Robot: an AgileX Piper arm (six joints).
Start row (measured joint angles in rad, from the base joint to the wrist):
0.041, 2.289, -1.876, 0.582, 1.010, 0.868
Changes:
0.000, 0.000, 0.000, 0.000, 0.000, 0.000
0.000, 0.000, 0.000, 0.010, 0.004, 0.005
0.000, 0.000, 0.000, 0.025, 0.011, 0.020
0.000, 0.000, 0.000, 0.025, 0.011, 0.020
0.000, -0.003, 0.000, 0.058, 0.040, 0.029
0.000, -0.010, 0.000, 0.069, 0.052, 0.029
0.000, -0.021, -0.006, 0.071, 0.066, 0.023
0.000, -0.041, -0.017, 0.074, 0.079, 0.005
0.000, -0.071, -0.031, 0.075, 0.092, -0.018
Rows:
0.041, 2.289, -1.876, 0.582, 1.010, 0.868
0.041, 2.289, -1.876, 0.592, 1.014, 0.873
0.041, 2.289, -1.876, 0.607, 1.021, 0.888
0.041, 2.289, -1.876, 0.607, 1.021, 0.888
0.041, 2.286, -1.876, 0.640, 1.050, 0.897
0.041, 2.279, -1.876, 0.651, 1.062, 0.897
0.041, 2.268, -1.882, 0.653, 1.076, 0.891
0.041, 2.248, -1.893, 0.656, 1.089, 0.873
0.041, 2.218, -1.907, 0.657, 1.102, 0.850

